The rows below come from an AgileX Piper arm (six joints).
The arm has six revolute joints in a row. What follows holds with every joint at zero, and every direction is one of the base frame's. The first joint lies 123 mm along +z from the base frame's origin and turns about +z. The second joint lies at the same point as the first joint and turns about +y. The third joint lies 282.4 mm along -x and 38.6 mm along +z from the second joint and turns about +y. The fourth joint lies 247.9 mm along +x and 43.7 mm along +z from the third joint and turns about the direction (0.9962, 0, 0.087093). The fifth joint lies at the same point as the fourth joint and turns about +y. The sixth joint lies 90.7 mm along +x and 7.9 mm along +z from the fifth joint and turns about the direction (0.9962, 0, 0.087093). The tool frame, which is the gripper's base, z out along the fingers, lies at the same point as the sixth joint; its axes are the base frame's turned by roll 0, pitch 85.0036 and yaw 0 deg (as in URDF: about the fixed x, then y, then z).
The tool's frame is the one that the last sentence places.
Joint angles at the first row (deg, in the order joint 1, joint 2, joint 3, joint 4, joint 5, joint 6):
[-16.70, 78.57, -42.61, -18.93, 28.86, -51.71]
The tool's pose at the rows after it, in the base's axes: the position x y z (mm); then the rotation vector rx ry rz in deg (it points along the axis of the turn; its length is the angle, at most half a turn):
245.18 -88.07 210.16 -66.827 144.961 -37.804
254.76 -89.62 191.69 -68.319 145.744 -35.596
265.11 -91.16 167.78 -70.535 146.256 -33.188
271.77 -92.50 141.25 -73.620 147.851 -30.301
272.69 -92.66 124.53 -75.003 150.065 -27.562
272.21 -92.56 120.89 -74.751 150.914 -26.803
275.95 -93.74 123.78 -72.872 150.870 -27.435
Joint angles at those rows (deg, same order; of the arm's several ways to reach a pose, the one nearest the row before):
[-16.70, 81.01, -42.61, -18.93, 28.06, -51.71]
[-16.70, 85.38, -42.59, -18.93, 25.31, -51.70]
[-16.70, 90.82, -42.53, -19.39, 21.58, -51.71]
[-16.70, 96.49, -42.51, -20.69, 19.03, -51.35]
[-16.70, 99.82, -42.45, -20.91, 18.62, -51.07]
[-16.70, 100.49, -42.37, -20.93, 18.68, -50.61]
[-16.70, 100.49, -43.19, -21.06, 18.68, -49.40]

